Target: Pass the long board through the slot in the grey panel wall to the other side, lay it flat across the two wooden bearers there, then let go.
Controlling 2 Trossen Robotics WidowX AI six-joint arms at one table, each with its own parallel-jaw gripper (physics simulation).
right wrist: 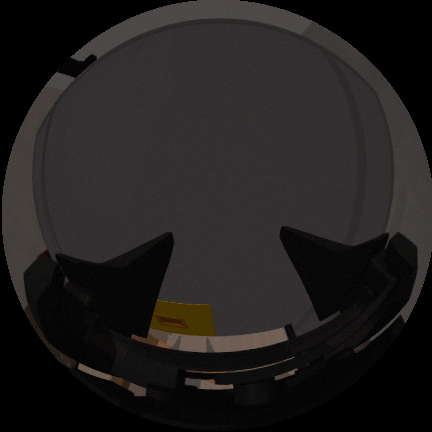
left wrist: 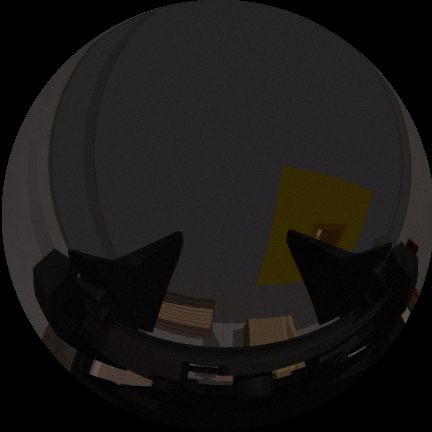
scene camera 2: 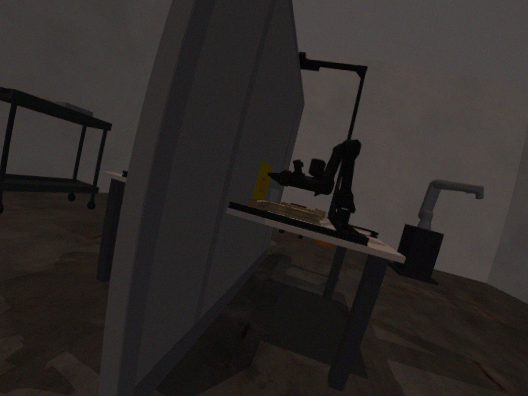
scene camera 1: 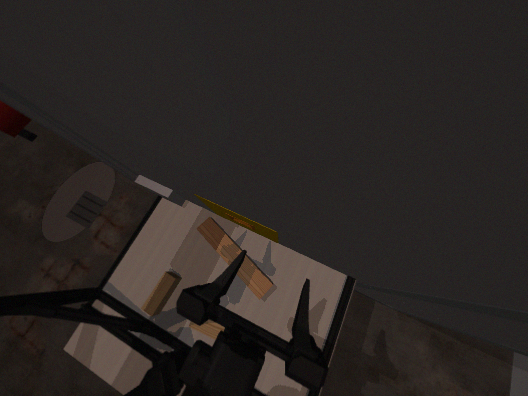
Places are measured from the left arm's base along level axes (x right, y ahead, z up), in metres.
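Pixels of known places: left gripper, fingertip midpoint: point(left wrist: 235, 236) point(scene camera 2: 270, 174); right gripper, fingertip midpoint: point(right wrist: 227, 234) point(scene camera 1: 275, 264); left arm's base, link origin: point(scene camera 2: 340, 222); right arm's base, link origin: point(scene camera 1: 180, 362).
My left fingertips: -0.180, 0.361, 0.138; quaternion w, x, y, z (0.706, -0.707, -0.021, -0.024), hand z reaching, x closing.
Note:
For each thing: its top centre in the pictures, then the offset to it from my left fingertips, as dx, dy, dz. "pt": a spot on its surface instead. Level surfaces: height alone.
- long flat wooden board, top centre: point(scene camera 1: 232, 255) point(right wrist: 172, 357) +0.179, +0.224, -0.118
- slot, surface spot: point(left wrist: 332, 235) point(scene camera 2: 261, 184) pt +0.220, +0.085, -0.049
- striped brown wooden piece, top centre: point(left wrist: 157, 301) point(scene camera 2: 259, 200) -0.093, -0.007, -0.113
- paler block, surface spot: point(left wrist: 269, 332) pt +0.055, -0.040, -0.119
- table, surface height: dz -0.158
A long flat wooden board point(scene camera 1: 215, 236) point(right wrist: 150, 341) lies diagonally on the table in scene camera 1. The grey panel wall point(scene camera 1: 350, 125) point(scene camera 2: 200, 175) point(left wrist: 200, 125) point(right wrist: 215, 150) has a yellow plate point(scene camera 1: 267, 234) point(scene camera 2: 259, 194) point(left wrist: 295, 200) point(right wrist: 200, 320) around the slot point(scene camera 2: 263, 185) point(left wrist: 332, 235) point(right wrist: 171, 321). My right gripper point(scene camera 1: 276, 266) point(right wrist: 227, 234) is open and empty above the table, one finger over the board. My left gripper point(scene camera 2: 270, 175) point(left wrist: 235, 236) is open and empty near the wall. In the left wrist view, a striped brown wooden piece point(left wrist: 185, 316) and a paler block point(left wrist: 269, 332) lie below; I cannot tell which are bearers.
In scene camera 1, two shorter wooden blocks, one point(scene camera 1: 161, 294) at the left and one point(scene camera 1: 207, 328) partly under the arm, lie on the table point(scene camera 1: 145, 240). In scene camera 2, low wooden pieces point(scene camera 2: 300, 211) sit on the table point(scene camera 2: 385, 248), and a cart point(scene camera 2: 55, 112) stands at the far left.

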